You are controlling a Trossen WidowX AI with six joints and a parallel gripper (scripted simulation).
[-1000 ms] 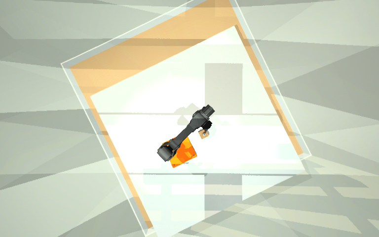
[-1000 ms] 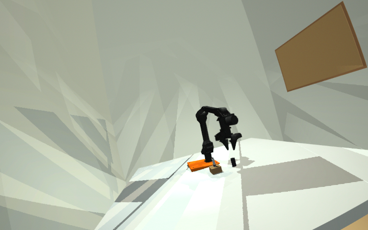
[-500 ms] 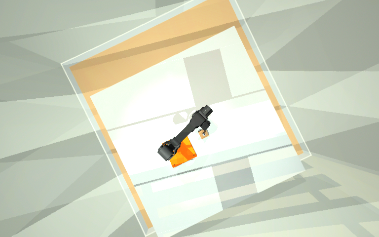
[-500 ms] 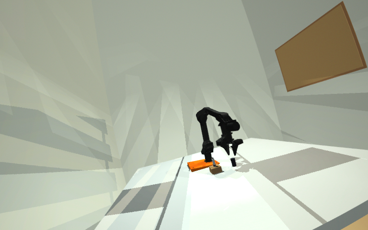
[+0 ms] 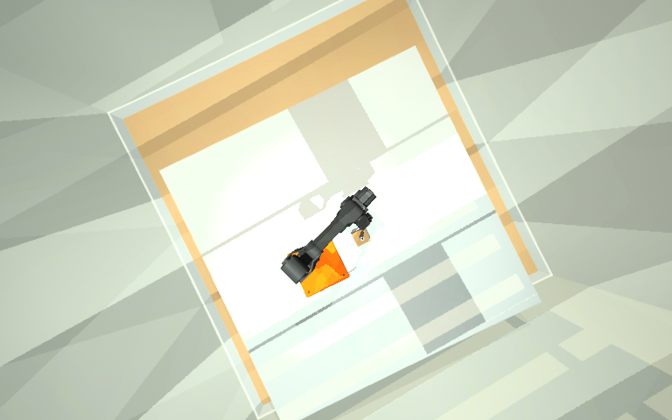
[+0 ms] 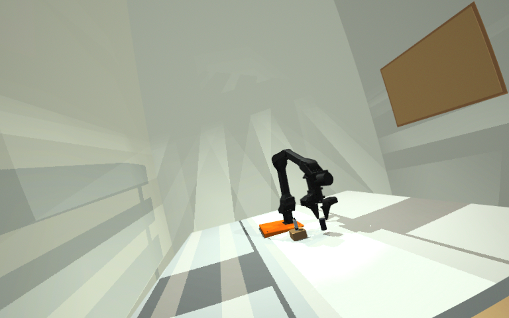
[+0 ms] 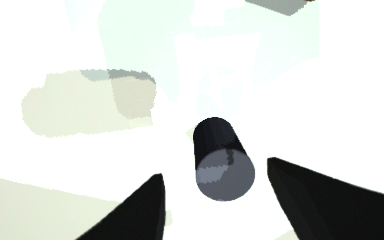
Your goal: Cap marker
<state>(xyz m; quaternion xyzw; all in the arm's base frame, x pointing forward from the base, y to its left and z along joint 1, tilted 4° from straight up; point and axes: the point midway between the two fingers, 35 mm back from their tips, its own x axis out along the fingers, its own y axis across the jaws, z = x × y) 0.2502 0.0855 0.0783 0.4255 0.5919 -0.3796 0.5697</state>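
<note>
My gripper tip is 20 mm above the marker cap. The rest, counted from my gripper tip: holder block 10 mm behind, 130 mm to the right, 30 mm below.
</note>
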